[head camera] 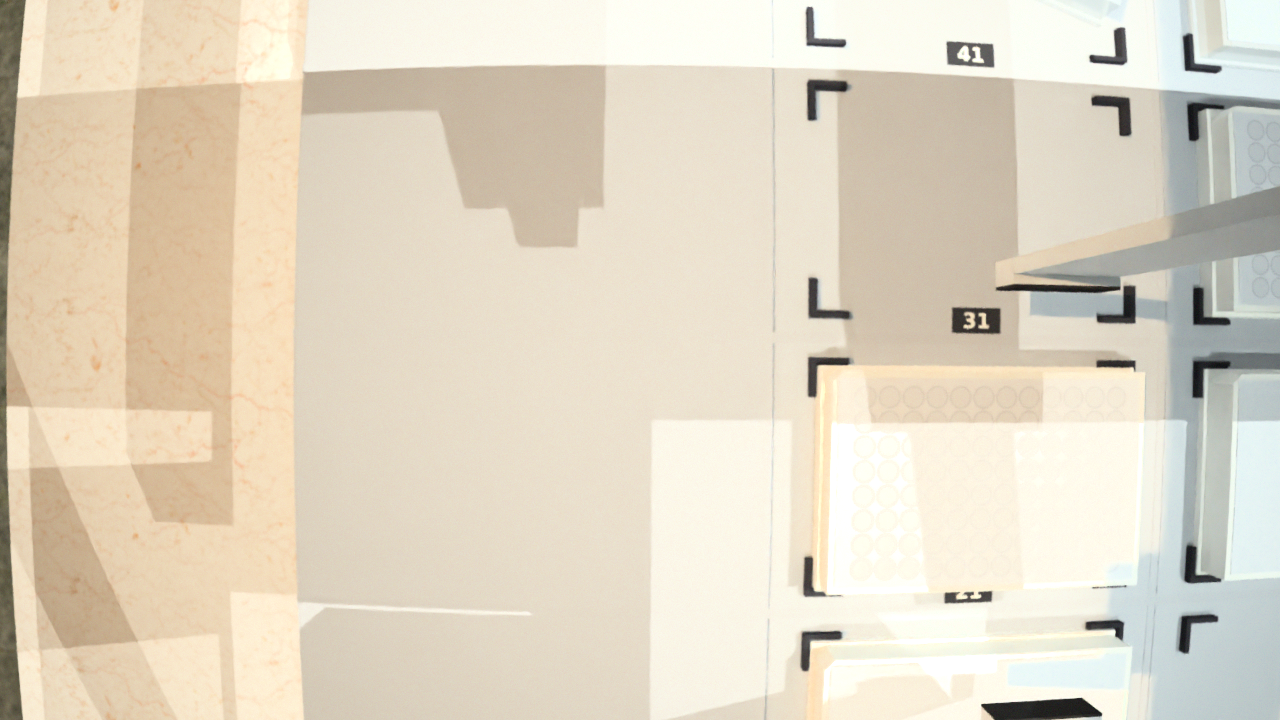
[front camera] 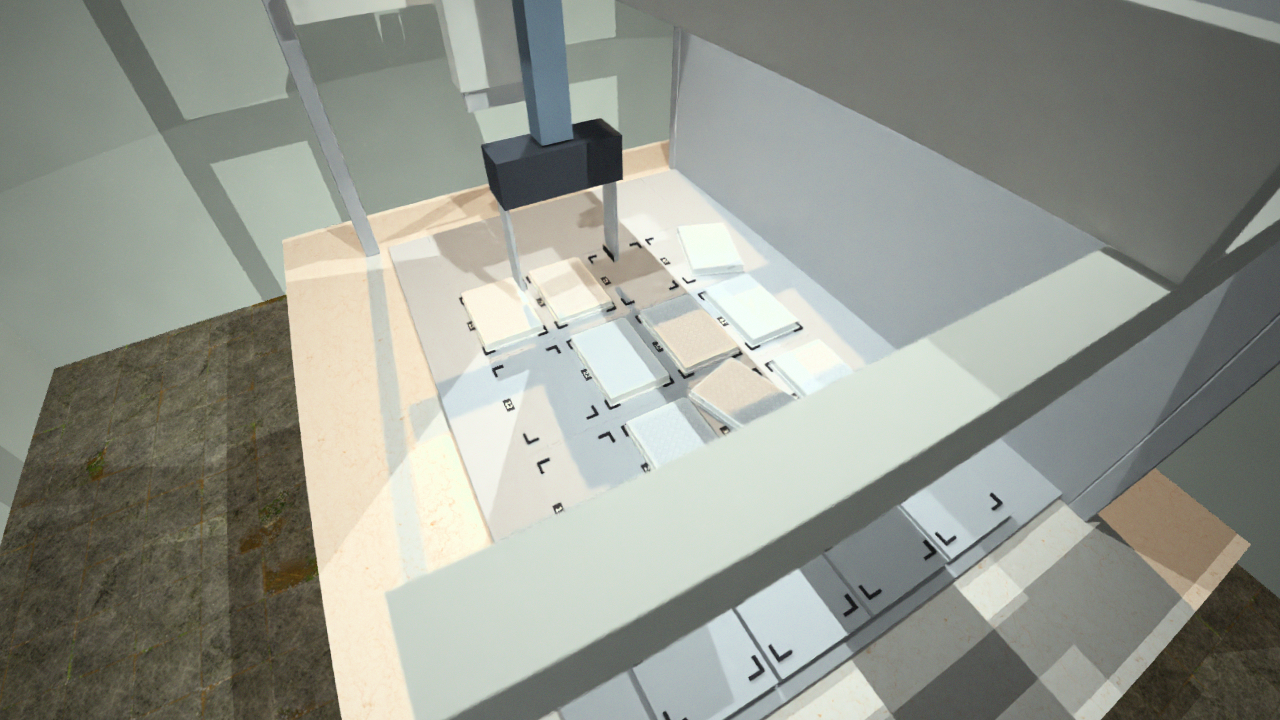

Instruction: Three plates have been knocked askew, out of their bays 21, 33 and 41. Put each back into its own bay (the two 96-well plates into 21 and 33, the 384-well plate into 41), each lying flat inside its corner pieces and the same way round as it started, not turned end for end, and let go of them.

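Pixels of known places: gripper, fingertip midpoint: (head camera: 1044, 500) (front camera: 566, 268); robot's base at its link origin: (front camera: 461, 300).
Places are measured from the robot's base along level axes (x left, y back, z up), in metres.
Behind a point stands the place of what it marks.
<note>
A 96-well plate (front camera: 570, 291) {x 0.147, y -0.078, z 0.014 m} (head camera: 980, 501) {x 0.143, y -0.059, z 0.014 m} lies in bay 21, looking flat and square with its corner pieces; its right edge partly hides them in the head view. My gripper (front camera: 565, 273) {x 0.150, y -0.064, z 0.045 m} (head camera: 1049, 497) {x 0.150, y -0.064, z 0.045 m} is open, with its jaws wide apart above and beyond this plate's two long sides, not touching it. The askew 96-well plate (front camera: 738, 392) {x 0.250, y -0.357, z 0.015 m} lies turned across bay 33, partly hidden by the front beam. The 384-well plate (front camera: 708, 248) {x 0.387, y -0.085, z 0.015 m} lies askew at bay 41; a corner of it (head camera: 1087, 7) {x 0.338, y -0.111, z 0.007 m} shows at the head view's top edge.
A plate (front camera: 501, 315) {x 0.039, y -0.080, z 0.014 m} (head camera: 948, 685) {x 0.073, y -0.050, z 0.014 m} stands in bay 11, beside bay 21. Bay 31 (head camera: 975, 320) {x 0.211, y -0.064, z 0.000 m} holds no plate. Other plates (front camera: 617, 360) {x 0.144, y -0.237, z 0.014 m} (front camera: 689, 334) {x 0.252, y -0.240, z 0.014 m} (front camera: 751, 308) {x 0.360, y -0.237, z 0.014 m} (front camera: 669, 434) {x 0.144, y -0.370, z 0.014 m} stand close by in neighbouring bays. The wide beam (front camera: 760, 483) {x 0.002, y -0.622, z 0.400 m} crosses the front.
</note>
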